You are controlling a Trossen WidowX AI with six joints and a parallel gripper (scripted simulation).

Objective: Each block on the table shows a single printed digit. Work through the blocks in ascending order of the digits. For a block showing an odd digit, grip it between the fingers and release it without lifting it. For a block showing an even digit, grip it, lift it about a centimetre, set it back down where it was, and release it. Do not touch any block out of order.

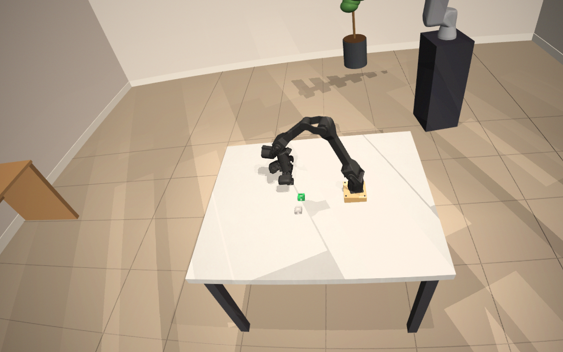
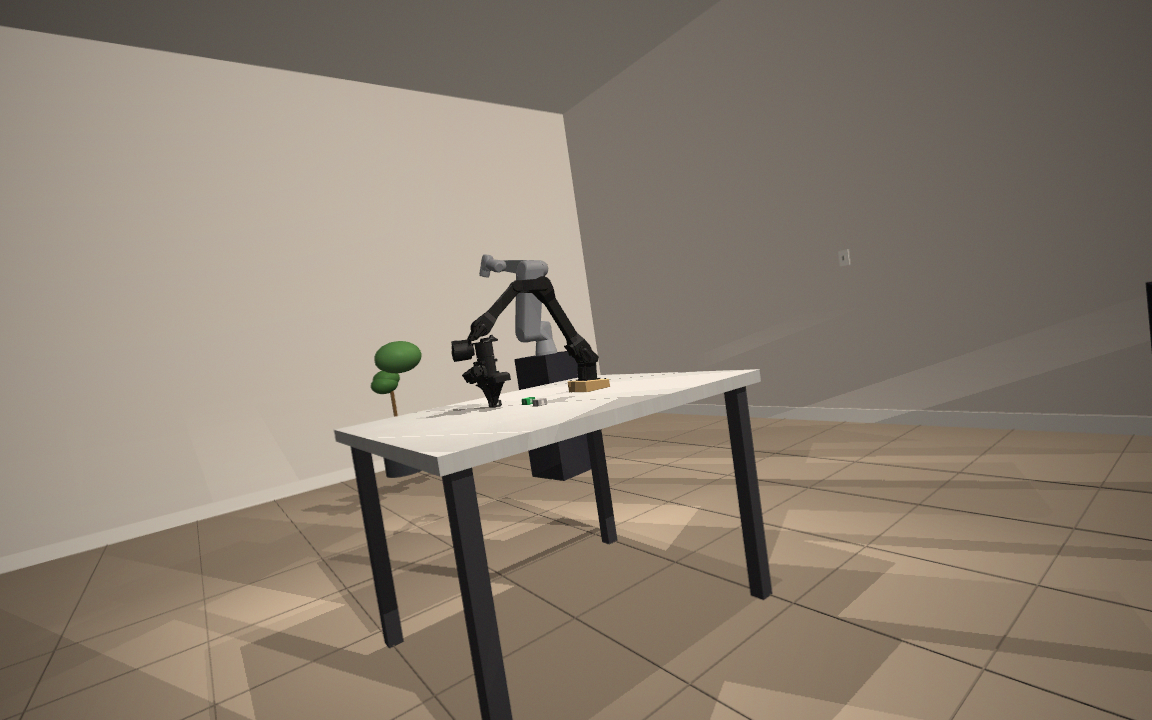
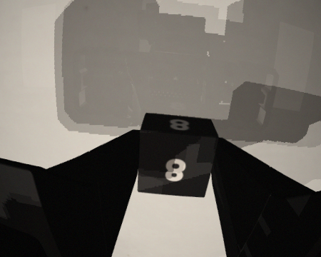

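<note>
The green block lies 120 mm to the left of my gripper tip and 50 mm behind it. The rest, counted from my gripper tip: grey block: 200 mm to the left, 30 mm behind; then black block: 10 mm behind.
</note>
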